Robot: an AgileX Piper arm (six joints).
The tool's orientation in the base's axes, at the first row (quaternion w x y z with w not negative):
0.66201 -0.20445 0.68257 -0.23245
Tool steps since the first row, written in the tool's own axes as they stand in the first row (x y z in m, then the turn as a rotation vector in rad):
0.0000 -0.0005 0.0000 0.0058 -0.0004 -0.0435
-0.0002 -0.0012 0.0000 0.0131 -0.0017 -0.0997
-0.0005 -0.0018 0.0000 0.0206 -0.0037 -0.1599
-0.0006 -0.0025 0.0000 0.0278 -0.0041 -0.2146
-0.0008 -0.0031 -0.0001 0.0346 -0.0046 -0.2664
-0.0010 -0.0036 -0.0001 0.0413 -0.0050 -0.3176
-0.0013 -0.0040 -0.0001 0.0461 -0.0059 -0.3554
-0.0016 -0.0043 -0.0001 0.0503 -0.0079 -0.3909
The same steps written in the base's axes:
0.0000 -0.0004 0.0003 -0.0437 -0.0017 -0.0038
0.0000 -0.0009 0.0009 -0.1002 -0.0044 -0.0081
0.0000 -0.0012 0.0015 -0.1606 -0.0076 -0.0120
0.0000 -0.0017 0.0020 -0.2156 -0.0096 -0.0168
-0.0002 -0.0020 0.0025 -0.2676 -0.0116 -0.0212
-0.0002 -0.0023 0.0029 -0.3190 -0.0135 -0.0256
-0.0002 -0.0025 0.0034 -0.3570 -0.0153 -0.0283
-0.0002 -0.0025 0.0038 -0.3927 -0.0177 -0.0300

